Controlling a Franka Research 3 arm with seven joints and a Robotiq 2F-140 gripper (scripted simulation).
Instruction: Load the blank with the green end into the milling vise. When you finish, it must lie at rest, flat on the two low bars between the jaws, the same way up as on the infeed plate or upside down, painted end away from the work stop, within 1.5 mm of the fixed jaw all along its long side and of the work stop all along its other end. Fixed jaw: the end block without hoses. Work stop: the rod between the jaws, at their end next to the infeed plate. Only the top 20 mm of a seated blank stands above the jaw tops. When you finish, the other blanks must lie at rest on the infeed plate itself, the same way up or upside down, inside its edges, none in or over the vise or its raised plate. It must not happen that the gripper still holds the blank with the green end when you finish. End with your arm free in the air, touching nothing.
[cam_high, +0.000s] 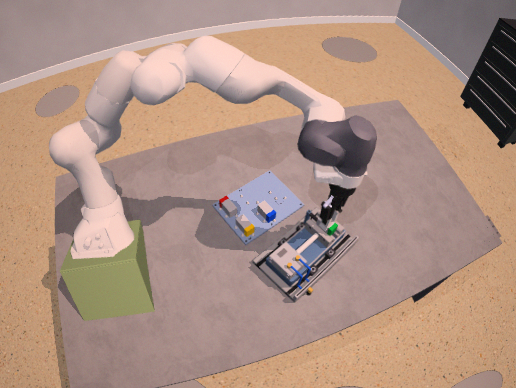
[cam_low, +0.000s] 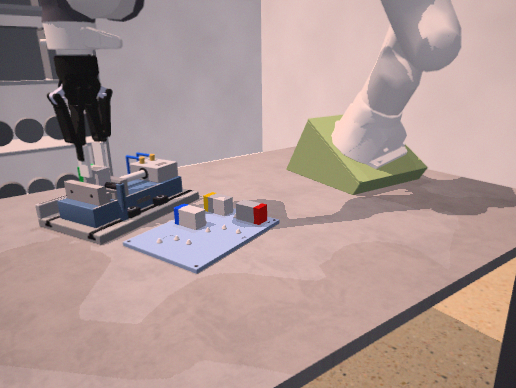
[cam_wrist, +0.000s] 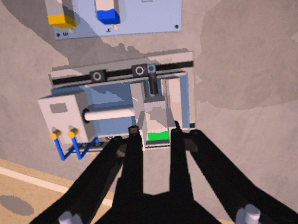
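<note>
Right now the green-ended blank is 4 cm below my hand. From my hand the other things lie so: blue-ended blank 15 cm behind, 14 cm to the left, 11 cm below; then fixed jaw 2 cm ahead, 2 cm to the left, 6 cm below; then black work stop rod 2 cm behind, 5 cm to the left, 5 cm below.
</note>
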